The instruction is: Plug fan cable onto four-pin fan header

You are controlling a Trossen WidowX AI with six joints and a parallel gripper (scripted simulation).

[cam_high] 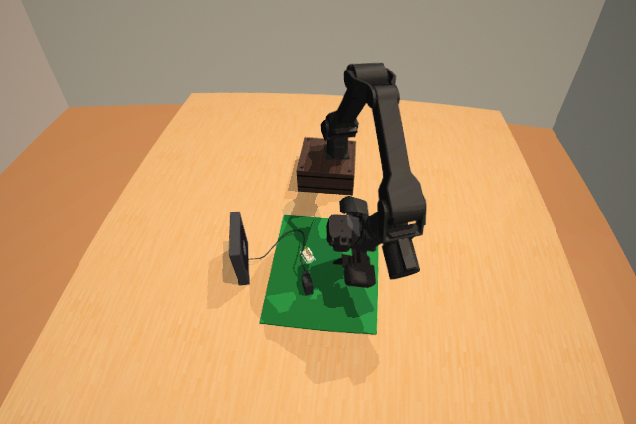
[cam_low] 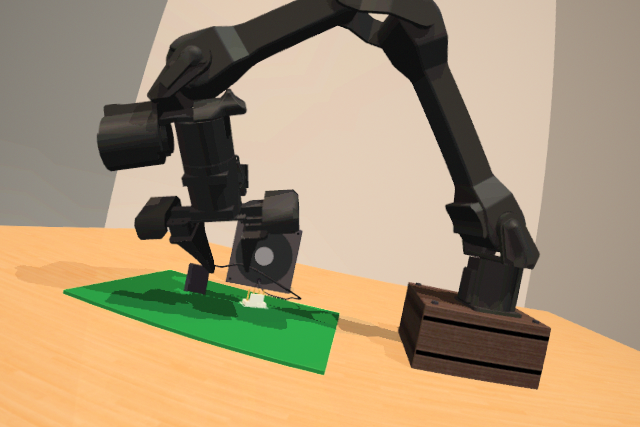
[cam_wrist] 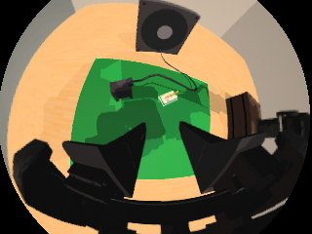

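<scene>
Now: gripper tip 6 cm short of the dark plug, 6 cm to the left of it and 3 cm above it. From my gripper tip the other things lie so: green board: 2 cm to the right, 7 cm below; then black fan: 2 cm behind, 20 cm to the right.
</scene>
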